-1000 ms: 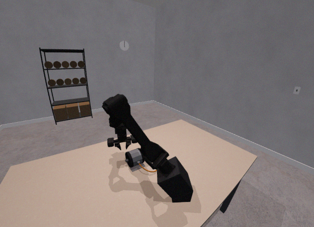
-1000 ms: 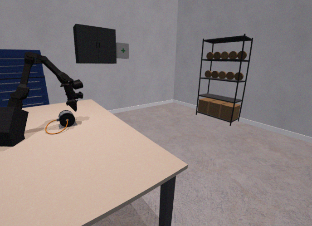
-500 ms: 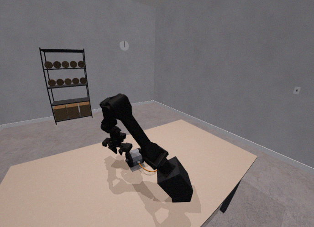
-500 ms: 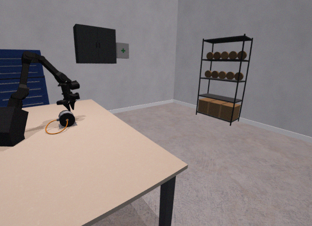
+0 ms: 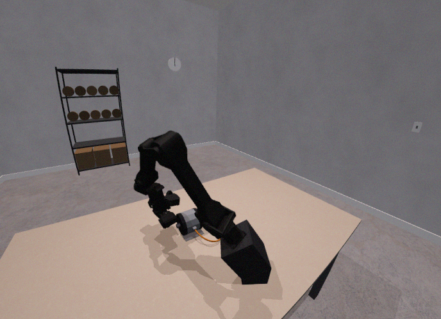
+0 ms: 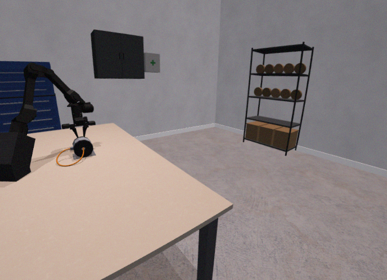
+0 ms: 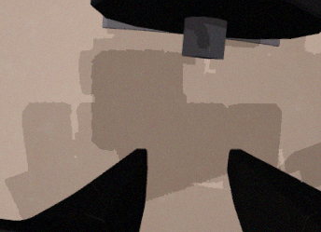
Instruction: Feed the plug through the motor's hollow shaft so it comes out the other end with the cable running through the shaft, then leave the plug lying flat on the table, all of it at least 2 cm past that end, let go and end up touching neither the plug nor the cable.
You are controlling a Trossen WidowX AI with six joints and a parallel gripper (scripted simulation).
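Right now the dark grey plug is 6 cm to the right of my hand and 6 cm below it.
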